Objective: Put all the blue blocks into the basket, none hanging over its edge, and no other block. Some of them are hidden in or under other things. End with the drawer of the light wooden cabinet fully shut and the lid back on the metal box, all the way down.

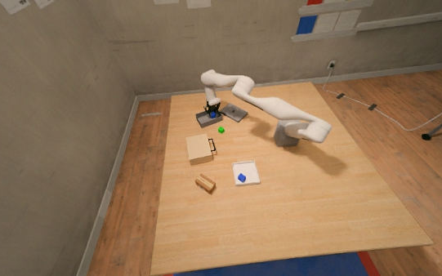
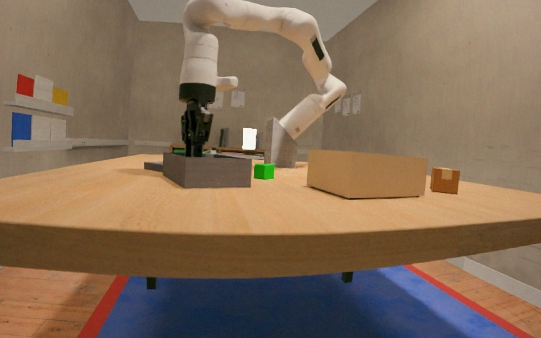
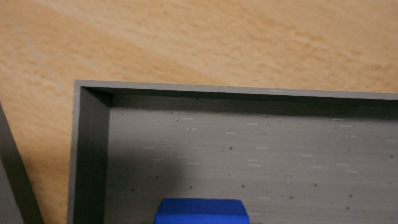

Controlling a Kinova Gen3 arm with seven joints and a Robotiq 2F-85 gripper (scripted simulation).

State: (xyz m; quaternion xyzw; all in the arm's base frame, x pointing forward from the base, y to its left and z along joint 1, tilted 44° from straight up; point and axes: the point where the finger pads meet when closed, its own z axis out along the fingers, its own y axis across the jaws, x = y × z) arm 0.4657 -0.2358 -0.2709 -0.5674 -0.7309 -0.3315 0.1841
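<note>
Right now my hand is 3 cm short of the metal box, 2 cm to the right of it and 2 cm above it. From my hand the other things lie so: grey lid 17 cm behind, 1 cm to the right, 3 cm below; then green block 3 cm behind, 16 cm to the left, 3 cm below; then drawer 13 cm ahead, 31 cm to the left, 2 cm below.
</note>
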